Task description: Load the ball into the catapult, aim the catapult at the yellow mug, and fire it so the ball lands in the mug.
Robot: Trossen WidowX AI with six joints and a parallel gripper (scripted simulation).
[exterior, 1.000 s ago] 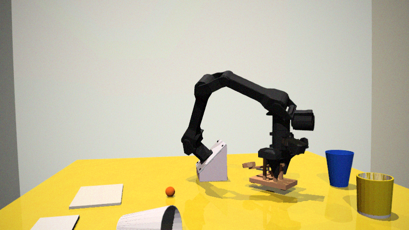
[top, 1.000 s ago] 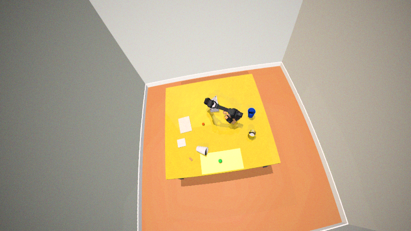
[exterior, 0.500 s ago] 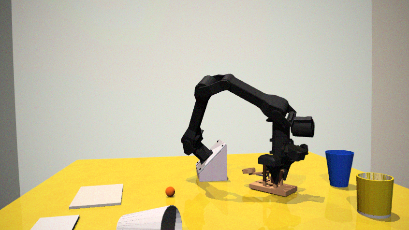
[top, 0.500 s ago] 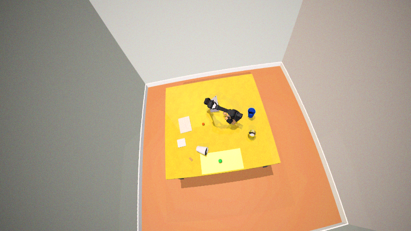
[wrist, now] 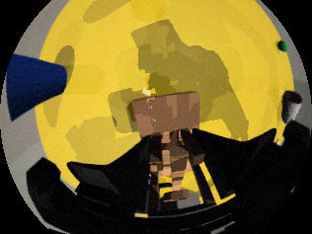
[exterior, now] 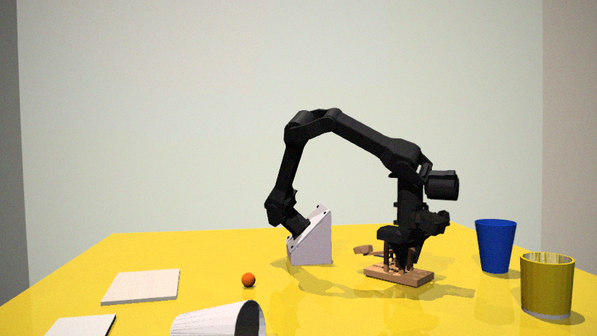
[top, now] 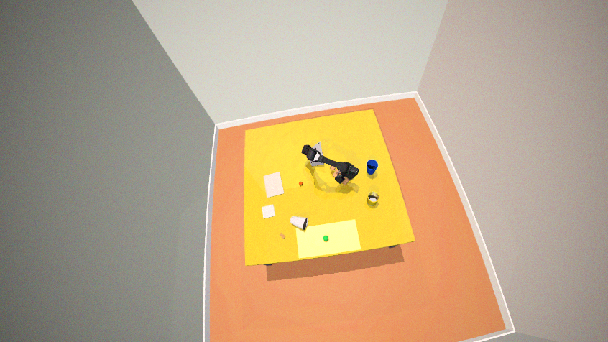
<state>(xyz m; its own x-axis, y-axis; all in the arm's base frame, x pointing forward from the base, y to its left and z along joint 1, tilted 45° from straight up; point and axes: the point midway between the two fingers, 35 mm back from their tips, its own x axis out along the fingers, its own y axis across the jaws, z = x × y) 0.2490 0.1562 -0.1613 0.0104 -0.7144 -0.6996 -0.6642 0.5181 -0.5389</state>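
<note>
Right now my gripper tip is 37 cm to the left of the orange ball and 2 cm above it. The rest, counted from my gripper tip: green ball 47 cm ahead, 21 cm to the right, 1 cm below; then blue cup 4 cm behind, 23 cm to the left; then yellow mug 22 cm ahead, 19 cm to the left.
</note>
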